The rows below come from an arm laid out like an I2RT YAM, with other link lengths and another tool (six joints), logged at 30 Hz.
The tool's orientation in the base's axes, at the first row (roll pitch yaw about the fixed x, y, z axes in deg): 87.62 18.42 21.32
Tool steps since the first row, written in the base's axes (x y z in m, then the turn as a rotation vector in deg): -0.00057 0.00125 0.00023 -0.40 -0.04 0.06; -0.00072 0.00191 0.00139 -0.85 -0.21 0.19; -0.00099 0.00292 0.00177 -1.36 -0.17 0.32; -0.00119 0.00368 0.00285 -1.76 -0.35 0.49; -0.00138 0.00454 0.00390 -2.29 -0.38 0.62; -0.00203 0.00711 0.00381 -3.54 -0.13 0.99; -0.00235 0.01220 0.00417 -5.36 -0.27 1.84
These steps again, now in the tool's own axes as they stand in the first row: -0.00015 0.00025 -0.00136 -0.39 -0.06 -0.11; -0.00042 0.00141 -0.00198 -0.88 -0.09 -0.12; -0.00043 0.00185 -0.00301 -1.36 -0.10 -0.34; -0.00068 0.00293 -0.00374 -1.83 -0.08 -0.32; -0.00089 0.00401 -0.00457 -2.35 -0.11 -0.48; -0.00055 0.00414 -0.00720 -3.49 -0.07 -1.17; 0.00081 0.00517 -0.01202 -5.41 0.21 -1.69
